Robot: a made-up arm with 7 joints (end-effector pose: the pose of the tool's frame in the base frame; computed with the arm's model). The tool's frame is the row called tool. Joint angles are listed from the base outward.
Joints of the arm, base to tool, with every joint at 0 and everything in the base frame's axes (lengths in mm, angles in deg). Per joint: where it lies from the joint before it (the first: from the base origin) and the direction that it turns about. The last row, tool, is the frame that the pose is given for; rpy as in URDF.
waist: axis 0 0 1 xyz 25 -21 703
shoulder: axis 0 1 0 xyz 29 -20 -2
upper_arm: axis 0 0 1 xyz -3 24 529
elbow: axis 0 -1 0 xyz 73 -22 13
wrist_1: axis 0 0 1 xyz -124 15 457
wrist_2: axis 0 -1 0 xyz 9 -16 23
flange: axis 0 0 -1 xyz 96 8 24
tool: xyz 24 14 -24 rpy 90 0 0
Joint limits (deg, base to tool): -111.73..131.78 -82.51..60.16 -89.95..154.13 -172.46..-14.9 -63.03..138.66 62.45..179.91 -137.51..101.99
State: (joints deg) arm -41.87 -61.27 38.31 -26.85 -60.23 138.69 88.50
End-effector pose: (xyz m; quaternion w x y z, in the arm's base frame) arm -0.5633 0.6844 1.3209 0.1331 -0.0795 0.6983 -0.6988
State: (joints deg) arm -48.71 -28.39 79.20 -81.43 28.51 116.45 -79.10
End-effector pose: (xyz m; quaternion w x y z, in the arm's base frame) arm 0.3110 0.5523 1.4435 0.4458 0.2704 0.3421 0.7818
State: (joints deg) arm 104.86 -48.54 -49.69 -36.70 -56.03 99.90 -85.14
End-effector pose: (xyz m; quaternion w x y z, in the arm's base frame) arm 0.4127 -0.5676 1.5597 0.6297 0.2638 -0.0018 0.7307
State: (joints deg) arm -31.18 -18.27 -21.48 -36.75 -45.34 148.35 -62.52
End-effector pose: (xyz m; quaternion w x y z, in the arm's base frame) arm -0.0423 -0.0247 1.7917 0.9320 -0.3275 -0.1383 0.0708
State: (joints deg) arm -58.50 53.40 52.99 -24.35 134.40 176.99 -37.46
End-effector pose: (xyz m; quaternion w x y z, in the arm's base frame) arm 0.6269 -0.7759 1.1483 0.4514 -0.4665 0.7605 0.0187
